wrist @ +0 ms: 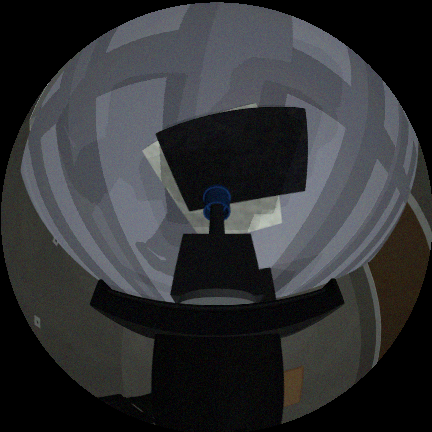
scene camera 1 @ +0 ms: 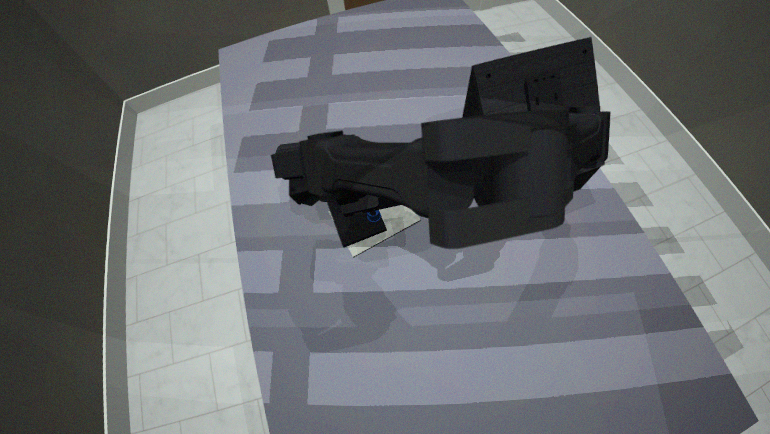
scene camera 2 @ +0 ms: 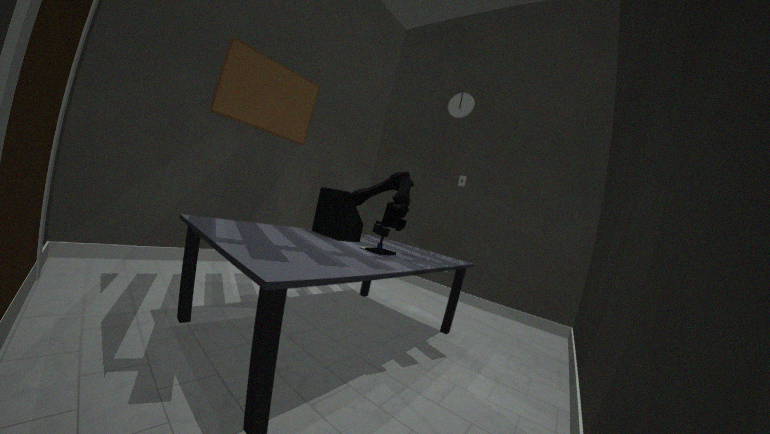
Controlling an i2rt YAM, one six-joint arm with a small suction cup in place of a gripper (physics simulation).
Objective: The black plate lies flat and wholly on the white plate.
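Seen in the pictures: end effector, tool point: point(wrist: 216, 193) point(scene camera 1: 375, 217) point(scene camera 2: 378, 249); arm's base, origin of the base link: point(scene camera 2: 344, 208).
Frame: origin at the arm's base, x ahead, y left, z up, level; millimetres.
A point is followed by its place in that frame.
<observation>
The black plate point(scene camera 1: 354, 230) {x 389, y -2, z -160 mm} point(scene camera 2: 387, 252) {x 421, y -54, z -161 mm} point(wrist: 240, 150) {x 387, y -49, z -160 mm} looks level and lies over the white plate point(scene camera 1: 405, 214) {x 275, y -6, z -171 mm} point(wrist: 262, 214) {x 293, y -73, z -171 mm}, turned relative to it. In the wrist view, white shows along the left and lower sides and as a sliver at the top. The black plate reaches past the white plate at the right there. Whether the two plates touch all over cannot be told. My blue suction cup point(scene camera 1: 373, 215) {x 338, y -18, z -168 mm} point(scene camera 2: 380, 245) point(wrist: 217, 200) is open and stands at the black plate's top, near its lower edge in the wrist view. The arm hides part of both plates in scene camera 1.
The plates are on a grey-violet table point(scene camera 1: 458, 377) {x 292, y 332, z -177 mm} point(scene camera 2: 301, 269) {x 583, y -672, z -177 mm} striped with shadows. The dark arm base panel point(scene camera 1: 539, 80) {x 8, y -57, z 70 mm} point(scene camera 2: 337, 215) {x 69, y -104, z -44 mm} stands at one table edge. In scene camera 1, the arm stretches from it across the table over the plates.
</observation>
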